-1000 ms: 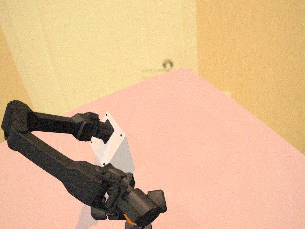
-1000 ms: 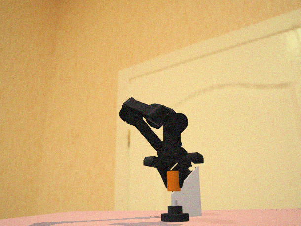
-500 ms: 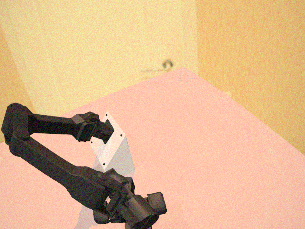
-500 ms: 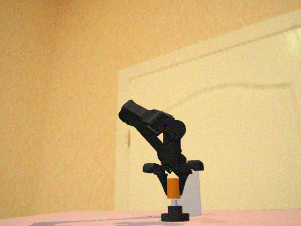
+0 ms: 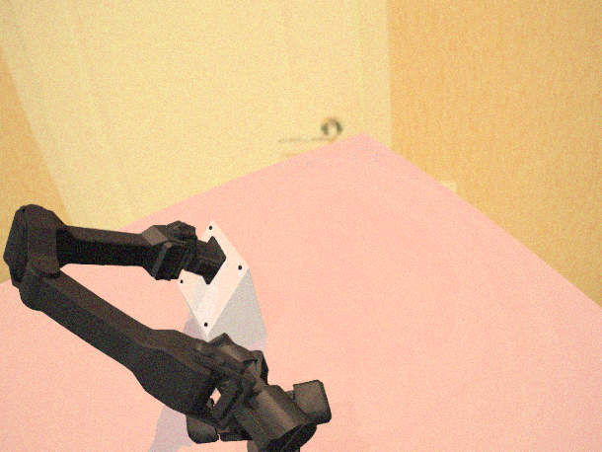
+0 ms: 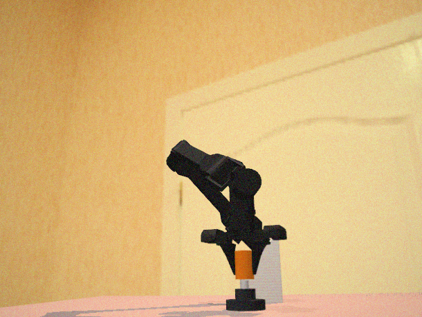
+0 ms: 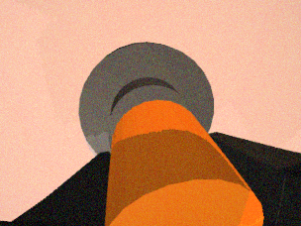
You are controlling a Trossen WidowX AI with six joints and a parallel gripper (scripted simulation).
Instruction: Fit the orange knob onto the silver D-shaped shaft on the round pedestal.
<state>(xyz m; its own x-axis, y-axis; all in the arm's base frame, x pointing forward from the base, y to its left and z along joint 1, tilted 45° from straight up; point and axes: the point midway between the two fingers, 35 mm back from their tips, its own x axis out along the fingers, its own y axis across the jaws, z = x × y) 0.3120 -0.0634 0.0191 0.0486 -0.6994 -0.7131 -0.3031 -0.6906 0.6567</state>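
My gripper tip is now 4 cm above the round pedestal. From my gripper tip the other things lie so: orange knob: 3 cm above.
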